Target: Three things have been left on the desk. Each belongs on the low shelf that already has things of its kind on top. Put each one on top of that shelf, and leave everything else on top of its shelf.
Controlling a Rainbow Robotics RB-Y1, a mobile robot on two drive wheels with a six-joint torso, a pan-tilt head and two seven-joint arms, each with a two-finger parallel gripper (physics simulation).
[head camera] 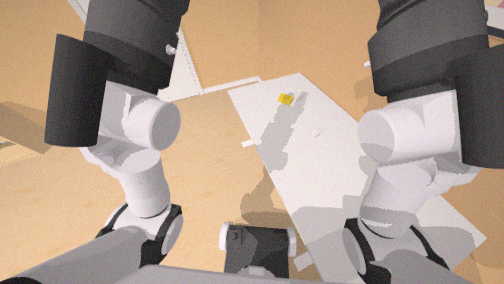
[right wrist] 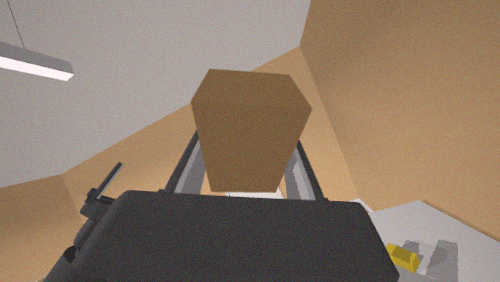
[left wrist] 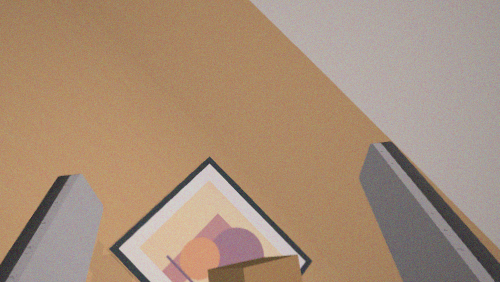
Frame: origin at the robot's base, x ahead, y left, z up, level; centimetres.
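Seen in the pictures: left gripper, between the fingertips: (right wrist: pixel 151 175) (left wrist: pixel 232 175); right gripper, between the fingertips: (right wrist: pixel 247 137); robot's base, origin of its link: (head camera: pixel 257 238).
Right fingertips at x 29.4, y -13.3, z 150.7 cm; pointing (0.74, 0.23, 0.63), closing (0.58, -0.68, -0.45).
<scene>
Pixels of each thing's middle, then the offset from my right fingertips to it. Level surfaces: height alone.
- small yellow block, middle of its body: (right wrist: pixel 400 256) (head camera: pixel 285 99) dx +64.3, dy -4.5, dz -76.3 cm
- white desk, height of its surface: dz -78.6 cm
- small pale thing, middle of its body: (head camera: pixel 314 133) dx +30.3, dy -21.7, dz -77.4 cm
- box, middle of its body: (right wrist: pixel 246 138) dx +0.0, dy +0.2, dz +0.0 cm
A small yellow block (head camera: pixel 285 99) (right wrist: pixel 402 257) lies on the white desk (head camera: pixel 340 185) near its far end in the head view. A small pale thing (head camera: pixel 316 132) is also on the desk, too small to make out. My right gripper (right wrist: pixel 247 137) is shut on a plain brown box; the box (right wrist: pixel 250 150) (left wrist: pixel 270 271) stands up between its fingers and also shows at the bottom of the left wrist view. My left gripper (left wrist: pixel 232 175) is open and empty. Both grippers are outside the head view. No low shelf can be made out.
A white panel (head camera: pixel 185 72) lies beyond the desk at the upper left. A framed picture (left wrist: pixel 240 245) hangs on the tan wall. A ceiling lamp (right wrist: pixel 37 67) shows in the right wrist view. The desk's near part is shadowed and partly behind the right arm.
</scene>
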